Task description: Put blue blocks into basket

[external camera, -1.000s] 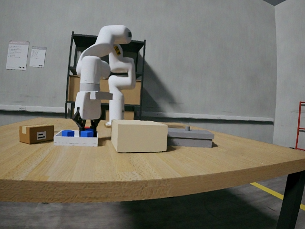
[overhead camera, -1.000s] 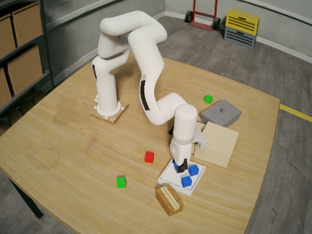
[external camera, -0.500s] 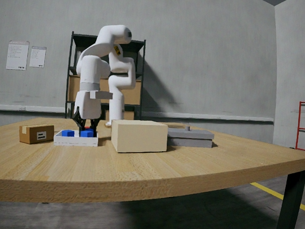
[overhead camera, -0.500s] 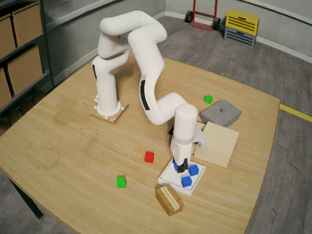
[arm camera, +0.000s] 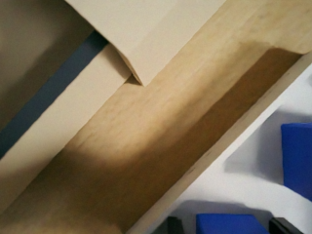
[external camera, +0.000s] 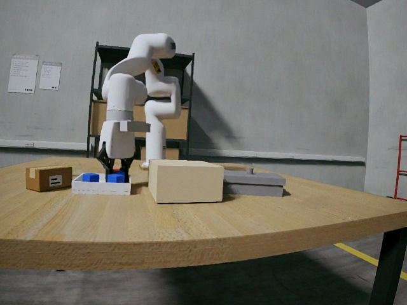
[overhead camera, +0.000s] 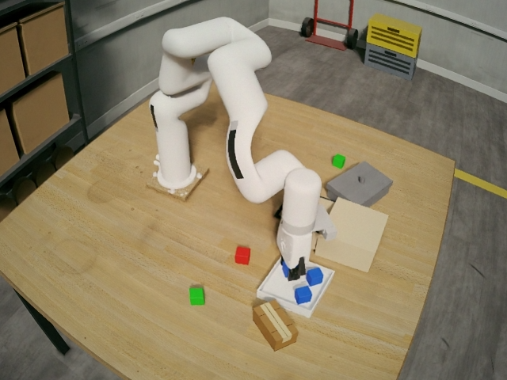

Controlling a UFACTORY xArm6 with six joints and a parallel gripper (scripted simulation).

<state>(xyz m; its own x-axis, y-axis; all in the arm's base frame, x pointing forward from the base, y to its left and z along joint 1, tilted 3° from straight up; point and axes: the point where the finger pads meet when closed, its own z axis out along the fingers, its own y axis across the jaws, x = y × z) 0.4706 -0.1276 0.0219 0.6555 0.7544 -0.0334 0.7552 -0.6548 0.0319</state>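
Right now my hand is 4 cm short of the white basket, 3 cm to the left of it and 2 cm above it. Round my hand: red block 13 cm behind, 2 cm to the right, 1 cm below; then light wooden cabinet 4 cm ahead, 17 cm to the left, 1 cm above; then cardboard box 6 cm ahead, 17 cm to the right.
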